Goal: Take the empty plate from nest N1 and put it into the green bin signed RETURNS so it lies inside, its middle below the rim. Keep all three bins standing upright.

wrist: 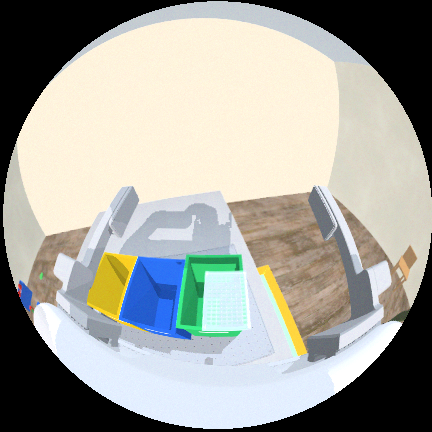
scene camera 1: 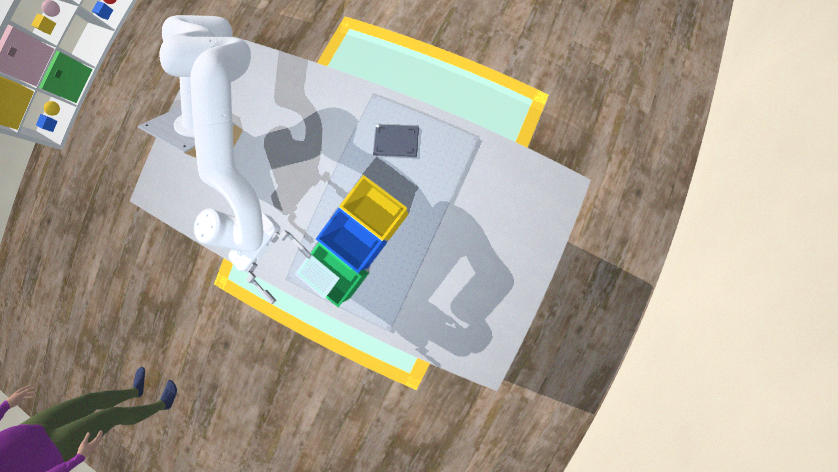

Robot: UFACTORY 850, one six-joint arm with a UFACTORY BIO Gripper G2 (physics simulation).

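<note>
A pale, see-through plate with a grid of wells (scene camera 1: 317,276) (wrist: 226,301) lies over the green bin (scene camera 1: 355,286) (wrist: 190,295). In the wrist view it covers the bin's right part and reaches past the right wall; it looks to rest on the rim, not down inside. The bin stands upright; its sign does not show. My gripper (scene camera 1: 290,277) (wrist: 224,211) is wide open, with nothing between the fingers, to the left of and apart from the plate in the scene view. A dark rectangular nest (scene camera 1: 396,140) holds no plate; its label cannot be read.
The blue bin (scene camera 1: 351,237) (wrist: 145,295) stands upright beside the green one, and the yellow bin (scene camera 1: 375,206) (wrist: 111,290) stands upright beyond it. All are on a grey perforated board (scene camera 1: 445,158). Yellow-bordered zones (scene camera 1: 433,61) lie at two table sides. A person (scene camera 1: 29,445) is at the lower left.
</note>
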